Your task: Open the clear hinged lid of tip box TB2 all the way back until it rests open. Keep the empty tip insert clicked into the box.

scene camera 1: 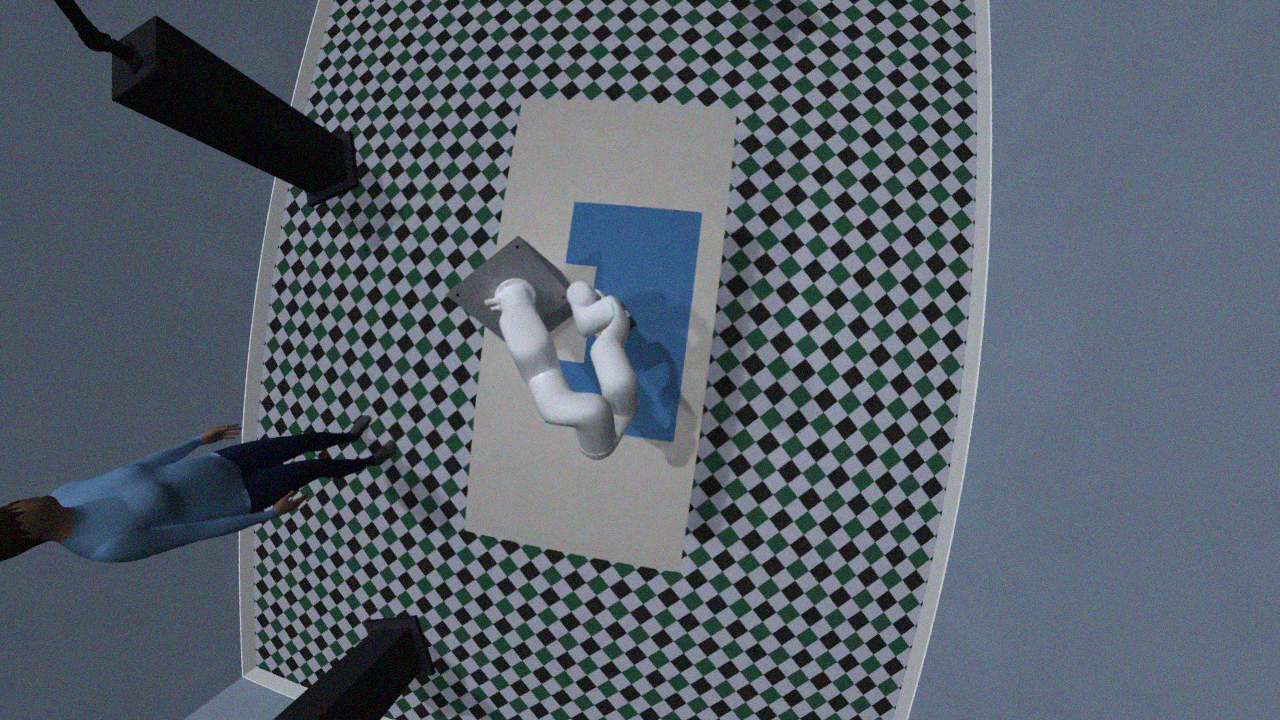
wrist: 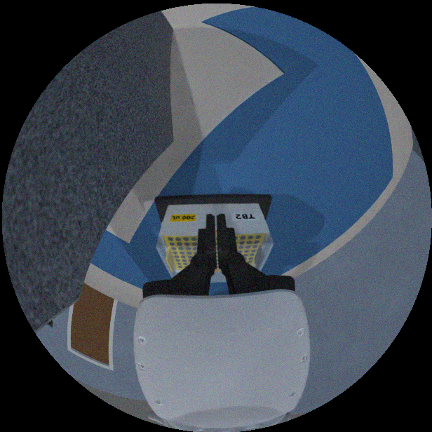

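Observation:
I can see my gripper in the pictures, and a clear lid shows there as well.

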